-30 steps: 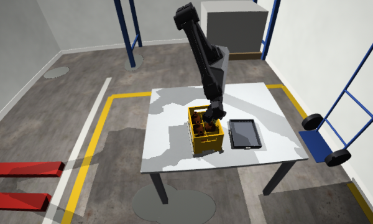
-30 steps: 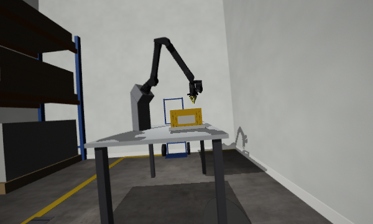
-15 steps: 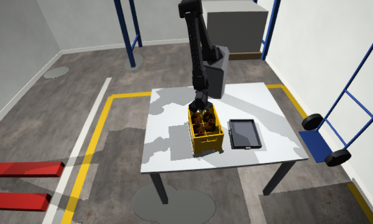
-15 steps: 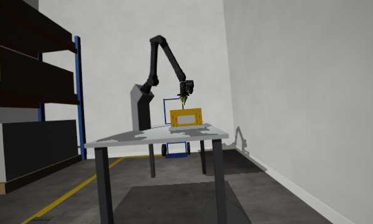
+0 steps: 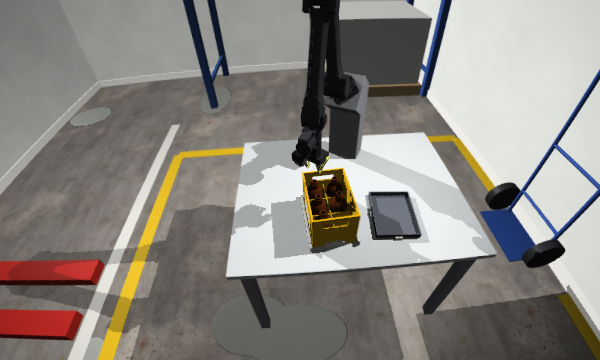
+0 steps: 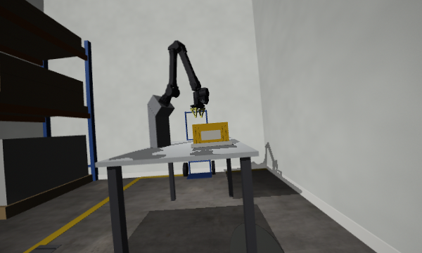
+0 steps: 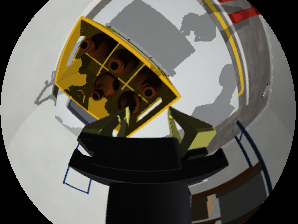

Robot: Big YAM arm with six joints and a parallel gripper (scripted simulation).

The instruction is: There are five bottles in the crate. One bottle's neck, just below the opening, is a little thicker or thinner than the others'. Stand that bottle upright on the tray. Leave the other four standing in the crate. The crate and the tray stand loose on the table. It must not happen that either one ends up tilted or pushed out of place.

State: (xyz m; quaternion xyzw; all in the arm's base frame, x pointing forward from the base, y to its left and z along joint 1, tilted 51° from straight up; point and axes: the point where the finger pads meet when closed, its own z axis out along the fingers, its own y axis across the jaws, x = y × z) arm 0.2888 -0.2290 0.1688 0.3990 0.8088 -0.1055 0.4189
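The brown bottle lies 150 mm below my hand, 90 mm to the left of it and 30 mm ahead of it. Also, from my hand: dark tray 290 mm to the left, 220 mm below, 220 mm ahead; crate 150 mm below, 100 mm ahead, 20 mm to the left.
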